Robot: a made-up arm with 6 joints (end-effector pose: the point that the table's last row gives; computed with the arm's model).
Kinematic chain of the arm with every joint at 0, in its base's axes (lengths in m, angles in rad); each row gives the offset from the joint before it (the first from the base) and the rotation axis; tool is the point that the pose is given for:
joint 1: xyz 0 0 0.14 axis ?
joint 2: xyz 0 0.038 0 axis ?
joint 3: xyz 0 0 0.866 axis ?
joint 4: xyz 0 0 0.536 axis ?
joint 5: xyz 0 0 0 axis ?
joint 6: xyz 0 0 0.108 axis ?
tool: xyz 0 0 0
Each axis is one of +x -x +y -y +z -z.
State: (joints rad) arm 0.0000 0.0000 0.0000 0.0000 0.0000 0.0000
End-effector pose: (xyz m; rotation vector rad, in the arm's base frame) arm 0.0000 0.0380 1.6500 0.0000 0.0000 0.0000
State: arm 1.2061 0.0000 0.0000 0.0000 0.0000 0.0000
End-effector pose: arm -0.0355 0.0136 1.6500 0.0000 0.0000 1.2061
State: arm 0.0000 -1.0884 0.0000 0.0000 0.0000 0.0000
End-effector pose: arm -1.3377 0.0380 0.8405 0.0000 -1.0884 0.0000
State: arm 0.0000 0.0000 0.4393 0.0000 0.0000 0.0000
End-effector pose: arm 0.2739 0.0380 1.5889 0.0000 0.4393 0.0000
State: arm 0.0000 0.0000 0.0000 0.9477 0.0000 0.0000
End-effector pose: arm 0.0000 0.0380 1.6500 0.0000 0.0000 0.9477
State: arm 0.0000 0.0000 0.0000 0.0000 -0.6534 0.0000
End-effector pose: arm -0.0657 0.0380 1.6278 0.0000 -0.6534 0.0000
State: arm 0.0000 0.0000 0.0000 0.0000 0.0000 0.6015
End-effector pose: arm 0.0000 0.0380 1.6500 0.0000 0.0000 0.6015
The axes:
joint 1: +z
joint 2: +y
joint 3: +y
joint 4: +z
joint 5: +y
joint 6: +z

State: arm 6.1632 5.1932 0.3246 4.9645 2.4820 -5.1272
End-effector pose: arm -1.0636 0.1020 0.8769 2.1121 0.2894 0.7076
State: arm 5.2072 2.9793 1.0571 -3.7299 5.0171 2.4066
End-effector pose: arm -0.1864 0.3052 -1.0034 0.4810 -1.1593 -1.4857
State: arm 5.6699 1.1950 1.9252 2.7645 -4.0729 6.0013
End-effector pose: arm 0.7731 -0.4586 -0.0119 1.2092 0.0373 2.3846
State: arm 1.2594 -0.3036 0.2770 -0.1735 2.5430 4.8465
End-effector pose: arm -0.0908 -0.1923 1.4146 -2.4018 0.7699 -0.1364
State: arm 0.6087 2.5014 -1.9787 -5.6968 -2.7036 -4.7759
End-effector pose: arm 0.5695 0.4124 -0.1558 -0.2993 -2.4519 1.0452
